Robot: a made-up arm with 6 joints.
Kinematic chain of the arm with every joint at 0, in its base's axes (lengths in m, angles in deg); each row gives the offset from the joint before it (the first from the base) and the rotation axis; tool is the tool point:
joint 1: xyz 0 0 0.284 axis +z
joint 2: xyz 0 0 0 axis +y
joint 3: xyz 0 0 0.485 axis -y
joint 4: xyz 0 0 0 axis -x
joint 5: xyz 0.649 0 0 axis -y
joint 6: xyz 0 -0.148 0 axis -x
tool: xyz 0 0 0
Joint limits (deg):
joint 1: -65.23..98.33
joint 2: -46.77..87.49
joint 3: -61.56..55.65
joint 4: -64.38..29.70
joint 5: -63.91..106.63
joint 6: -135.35..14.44
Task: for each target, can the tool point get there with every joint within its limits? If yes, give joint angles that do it. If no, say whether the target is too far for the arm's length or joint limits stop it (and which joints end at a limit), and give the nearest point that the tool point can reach.
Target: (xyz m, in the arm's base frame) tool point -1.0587 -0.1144 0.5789
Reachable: no: joint limits stop it (at a limit: joint 2, joint 3, joint 4) | nearest point -0.5757 -0.0622 1.2342 | short by 0.816 m
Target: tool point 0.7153 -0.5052 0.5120
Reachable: yes | joints -29.34 29.72 22.96 -52.62 -19.35 -111.80
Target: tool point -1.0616 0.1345 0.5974
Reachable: no: joint limits stop it (at a limit: joint 2, joint 3, joint 4) | nearest point -0.5744 0.0728 1.2342 | short by 0.804 m
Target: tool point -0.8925 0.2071 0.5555
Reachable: no: joint limits stop it (at a limit: joint 2, joint 3, joint 4) | nearest point -0.5640 0.1309 1.2342 | short by 0.758 m
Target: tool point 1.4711 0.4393 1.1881
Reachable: no: too far | nearest point 0.9188 0.2744 0.8486 | short by 0.669 m
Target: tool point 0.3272 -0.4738 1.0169
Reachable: yes | joints -41.02 -5.02 14.14 15.26 30.30 -16.47
